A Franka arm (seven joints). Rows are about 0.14 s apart.
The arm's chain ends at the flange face. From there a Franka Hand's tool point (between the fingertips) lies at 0.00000 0.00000 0.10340 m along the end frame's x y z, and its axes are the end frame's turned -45 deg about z.
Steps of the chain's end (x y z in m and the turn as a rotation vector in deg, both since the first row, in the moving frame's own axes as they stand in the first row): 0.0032 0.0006 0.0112 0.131 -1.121 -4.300; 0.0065 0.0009 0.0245 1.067 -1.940 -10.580; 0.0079 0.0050 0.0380 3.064 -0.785 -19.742; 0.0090 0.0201 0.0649 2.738 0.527 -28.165
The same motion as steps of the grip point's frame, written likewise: 0.0005 0.0011 0.0112 0.885 -0.700 -4.300; 0.0025 0.0015 0.0244 2.126 -0.617 -10.580; 0.0041 0.0038 0.0378 2.722 1.611 -19.742; -0.0045 0.0169 0.0648 1.563 2.309 -28.165
